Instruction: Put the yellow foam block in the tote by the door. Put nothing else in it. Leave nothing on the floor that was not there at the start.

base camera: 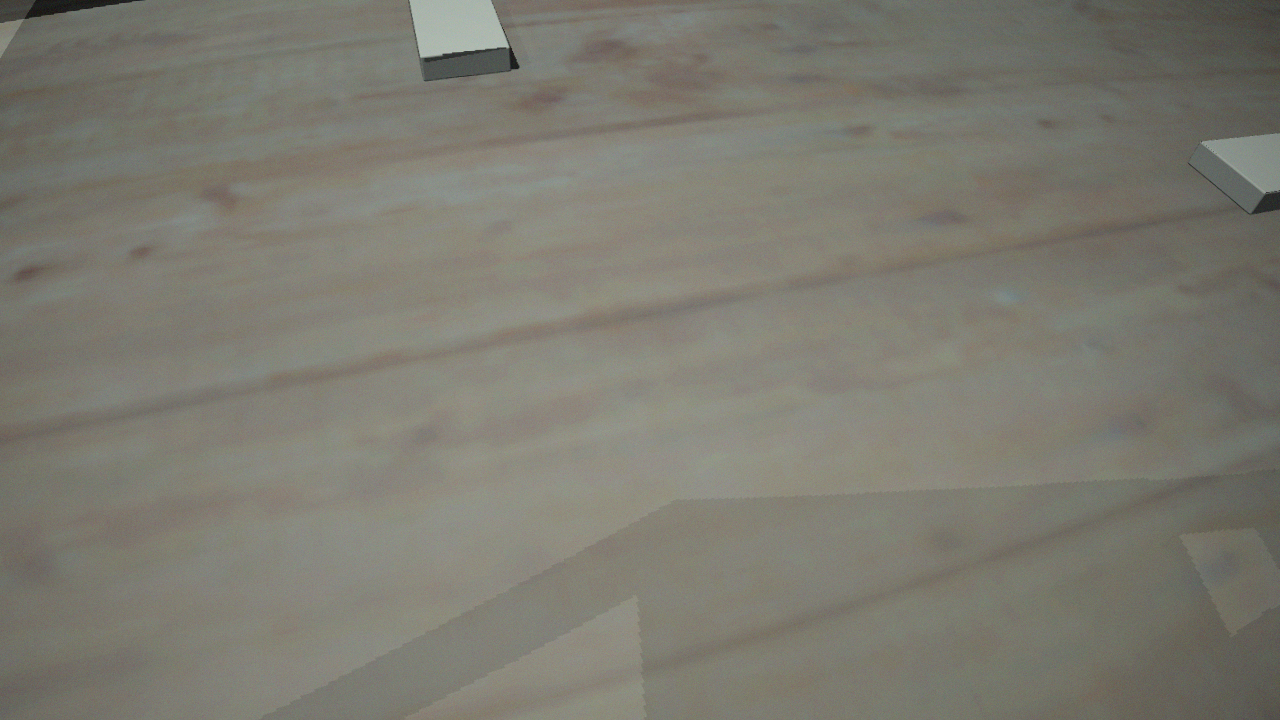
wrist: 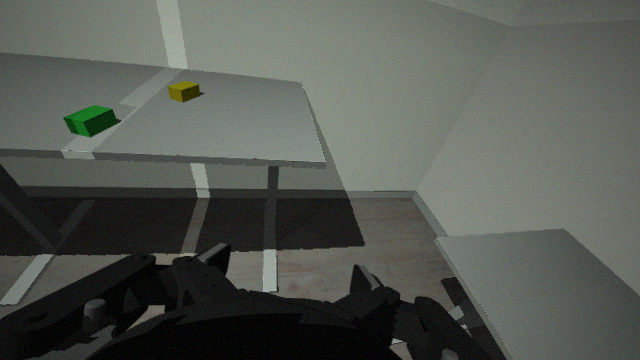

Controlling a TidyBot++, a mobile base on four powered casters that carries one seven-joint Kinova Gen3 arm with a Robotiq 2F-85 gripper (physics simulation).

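Places are measured from the arm's base along level axes (x left, y back, z up), in centimetres.
Where they show: gripper, fingertip midpoint: (wrist: 291, 268).
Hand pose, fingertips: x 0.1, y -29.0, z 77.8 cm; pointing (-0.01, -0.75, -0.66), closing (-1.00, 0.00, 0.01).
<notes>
Things, the pixels of their centre, and the offset from my fingertips. "pt": a spot on its surface instead. Level surfaces: height alone.
- yellow foam block, body centre: (wrist: 184, 91) dx +51.9, dy -74.2, dz -20.1 cm
- grey table, its level: dz -22.4 cm
- green block, body centre: (wrist: 92, 120) dx +61.6, dy -43.6, dz -20.1 cm
- table leg, surface spot: (wrist: 272, 210) pt dx +16.0, dy -77.3, dz -81.5 cm
- second grey table top, its level: dz -45.4 cm
The yellow foam block (wrist: 184, 92) lies on a grey table (wrist: 240, 130) in the wrist view, towards the table's right end and nearer its far edge. My gripper (wrist: 291, 268) is open, with its fingertips wide apart and nothing between them. It is at the bottom of the wrist view, away from the yellow block, which shows above and to the left of the fingers. The tote does not show in either view.
A green block (wrist: 90, 121) lies on the same table, left of the yellow block and nearer the front edge. A table leg (wrist: 272, 210) stands below the table. A second grey table top (wrist: 560, 290) is at the lower right. Two white table feet (base camera: 460, 35) (base camera: 1248, 165) show in the base view.
</notes>
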